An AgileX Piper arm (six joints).
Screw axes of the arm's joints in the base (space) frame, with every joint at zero. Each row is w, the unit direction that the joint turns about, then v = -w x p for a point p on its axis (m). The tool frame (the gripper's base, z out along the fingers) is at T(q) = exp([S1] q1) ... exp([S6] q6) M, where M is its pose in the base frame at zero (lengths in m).
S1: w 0 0 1 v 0 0 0
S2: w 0 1 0 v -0.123 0 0
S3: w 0 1 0 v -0.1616 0 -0.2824
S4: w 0.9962 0 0.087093 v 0 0.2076 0
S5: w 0 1 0 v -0.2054 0 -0.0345
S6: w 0.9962 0 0.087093 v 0 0.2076 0
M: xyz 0.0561 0 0.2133 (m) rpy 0 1.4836 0 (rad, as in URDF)
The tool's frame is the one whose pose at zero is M.
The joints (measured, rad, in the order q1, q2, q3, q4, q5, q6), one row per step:
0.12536, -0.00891, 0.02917, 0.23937, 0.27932, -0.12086
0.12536, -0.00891, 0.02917, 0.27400, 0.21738, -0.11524
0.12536, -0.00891, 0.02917, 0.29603, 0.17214, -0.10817
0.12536, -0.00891, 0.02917, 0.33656, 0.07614, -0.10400
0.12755, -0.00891, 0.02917, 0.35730, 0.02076, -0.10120
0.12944, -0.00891, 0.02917, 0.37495, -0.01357, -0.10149
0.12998, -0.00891, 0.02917, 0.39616, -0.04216, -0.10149
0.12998, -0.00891, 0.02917, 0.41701, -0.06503, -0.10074
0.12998, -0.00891, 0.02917, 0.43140, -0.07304, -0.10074
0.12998, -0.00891, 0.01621, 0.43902, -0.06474, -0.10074
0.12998, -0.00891, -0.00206, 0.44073, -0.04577, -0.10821
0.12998, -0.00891, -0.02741, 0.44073, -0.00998, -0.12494
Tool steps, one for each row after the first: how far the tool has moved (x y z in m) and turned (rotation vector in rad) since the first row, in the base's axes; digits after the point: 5 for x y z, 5 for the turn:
0.00109, -0.00051, 0.00556, 0.04824, -0.05396, -0.01434
0.00171, -0.00120, 0.00958, 0.08318, -0.09296, -0.02641
0.00251, -0.00337, 0.01801, 0.14062, -0.17788, -0.05287
0.00262, -0.00487, 0.02277, 0.17168, -0.22661, -0.06737
0.00257, -0.00589, 0.02568, 0.19373, -0.25612, -0.07656
0.00247, -0.00691, 0.02806, 0.21859, -0.27948, -0.08627
0.00235, -0.00785, 0.02992, 0.24293, -0.29726, -0.09529
0.00231, -0.00824, 0.03054, 0.25816, -0.30222, -0.09927
0.00170, -0.00804, 0.03423, 0.26693, -0.30575, -0.09594
0.00081, -0.00742, 0.03885, 0.26192, -0.30677, -0.08768
-0.00052, -0.00620, 0.04448, 0.24475, -0.30099, -0.07261

